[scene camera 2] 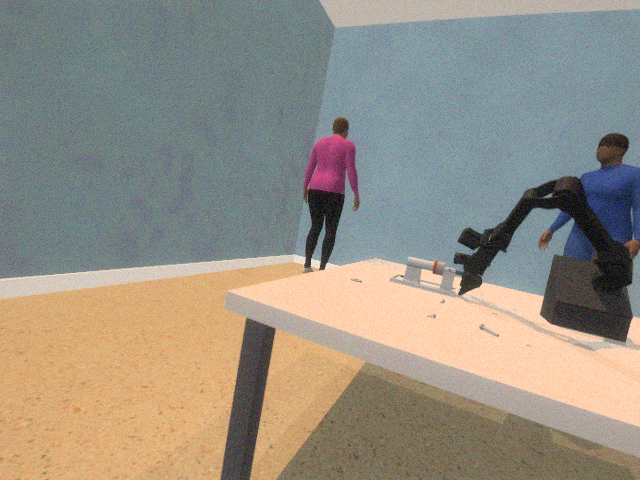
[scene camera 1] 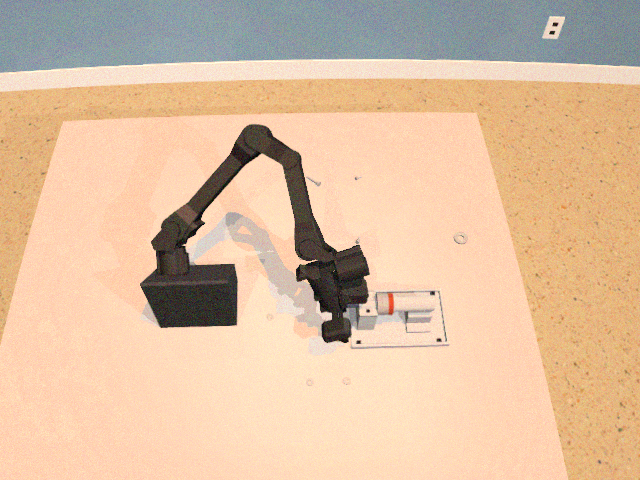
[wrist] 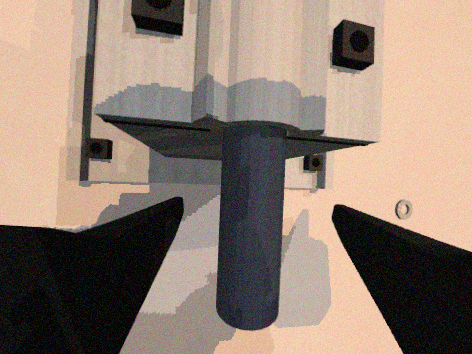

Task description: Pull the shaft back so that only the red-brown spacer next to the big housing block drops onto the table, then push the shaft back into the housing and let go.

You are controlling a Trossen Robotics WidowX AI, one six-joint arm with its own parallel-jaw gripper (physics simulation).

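Places are measured from the arm's base along level axes (x ahead, y left, z up), in millimetres.
Pixels of known places: gripper, between the fingertips: [scene camera 2: 459,290]; arm's base, origin of its link: [scene camera 2: 605,284] [scene camera 1: 172,273].
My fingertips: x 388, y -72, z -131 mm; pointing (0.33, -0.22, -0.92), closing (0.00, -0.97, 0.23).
For each thing: its middle in the pictures, then the offset to it from my fingertips. "pt": a spot on its surface instead.
- dark blue shaft, a spot on its surface: [wrist: 251,225] [scene camera 2: 461,271] pt dx +9, dy +26, dz +72 mm
- smaller support block, a spot on its surface: [wrist: 185,142] pt dx +28, dy +40, dz +48 mm
- red-brown spacer, middle of its body: [scene camera 1: 389,303] [scene camera 2: 435,267] dx +99, dy +24, dz +65 mm
- loose washer, middle of its body: [scene camera 1: 460,238] dx +320, dy +254, dz -12 mm
My gripper [scene camera 1: 336,330] [scene camera 2: 467,287] [wrist: 257,207] is open, its fingers apart on both sides of the dark blue shaft [wrist: 251,225] [scene camera 2: 458,271] and not touching it. The shaft's free end sticks out of the smaller support block [scene camera 1: 367,318] [scene camera 2: 447,281] [wrist: 185,142] towards the arm. The red-brown spacer [scene camera 1: 390,303] [scene camera 2: 435,267] is up on the shaft line, against the big pale housing [scene camera 1: 413,302] [scene camera 2: 419,262]. A light grey ring-shaped part [scene camera 1: 382,303] [scene camera 2: 441,268] sits on its other side, towards the support block. The shaft inside these parts is hidden.
The fixture stands on a white base plate [scene camera 1: 390,338]. The arm's dark base box [scene camera 1: 196,298] [scene camera 2: 581,310] stands to the left in scene camera 1. A loose washer [scene camera 1: 455,238] and screws [scene camera 1: 314,181] [scene camera 2: 488,330] lie on the table. Two people stand behind the table in scene camera 2.
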